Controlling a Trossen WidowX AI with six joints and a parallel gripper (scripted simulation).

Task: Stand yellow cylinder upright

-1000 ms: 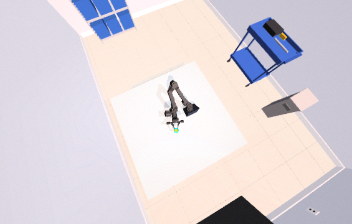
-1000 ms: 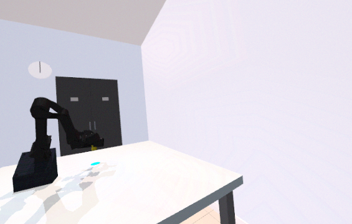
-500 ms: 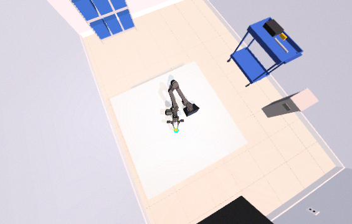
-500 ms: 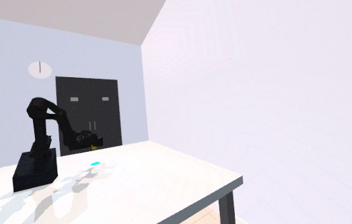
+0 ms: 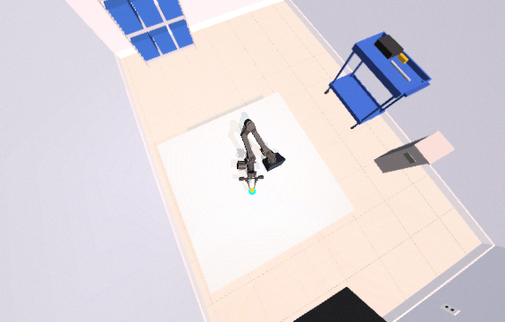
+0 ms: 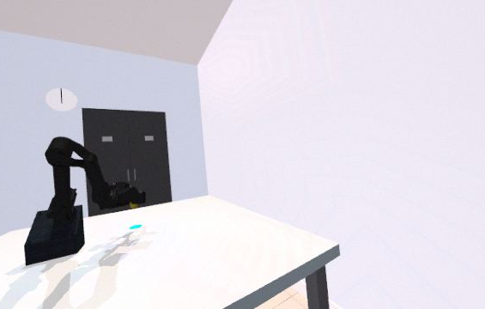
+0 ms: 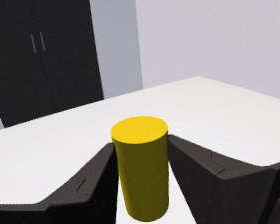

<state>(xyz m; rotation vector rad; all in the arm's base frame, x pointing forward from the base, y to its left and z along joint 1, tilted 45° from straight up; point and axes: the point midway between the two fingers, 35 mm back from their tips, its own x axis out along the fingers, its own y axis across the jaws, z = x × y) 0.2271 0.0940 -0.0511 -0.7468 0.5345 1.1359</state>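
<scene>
Right now my gripper tip is 160 mm above the cyan circle. From my gripper tip the other things lie so: yellow tall cylinder (20 mm below).
</scene>
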